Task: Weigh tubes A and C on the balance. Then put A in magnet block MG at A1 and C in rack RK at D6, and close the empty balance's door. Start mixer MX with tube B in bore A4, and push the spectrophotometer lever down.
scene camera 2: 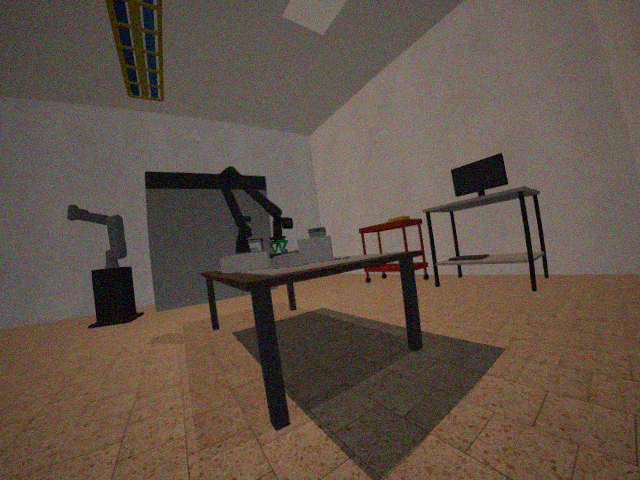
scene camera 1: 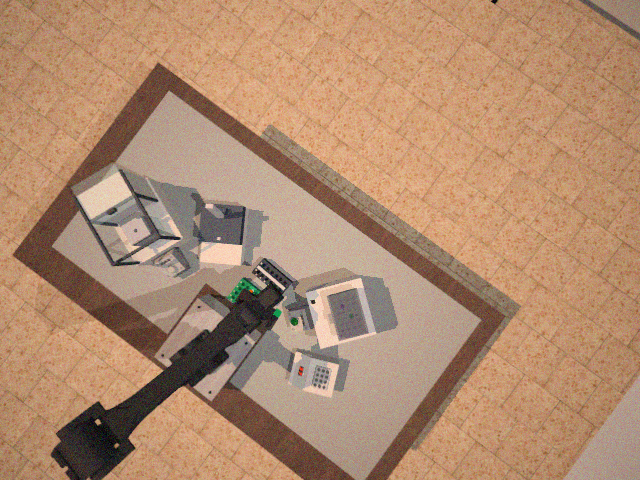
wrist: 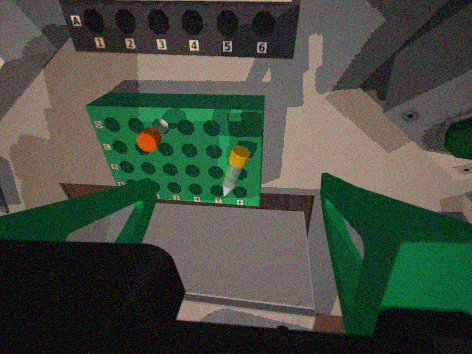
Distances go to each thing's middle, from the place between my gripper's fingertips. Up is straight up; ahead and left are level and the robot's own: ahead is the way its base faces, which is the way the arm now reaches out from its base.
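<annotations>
The white mixer [scene camera 1: 340, 312] is 10 mm above my hand, and it's 190 mm ahead of the hand and 180 mm to the right of it. As for the glass-box balance [scene camera 1: 132, 219], that's 30 mm higher than my hand, 120 mm behind it and 490 mm to the left of it.
</annotations>
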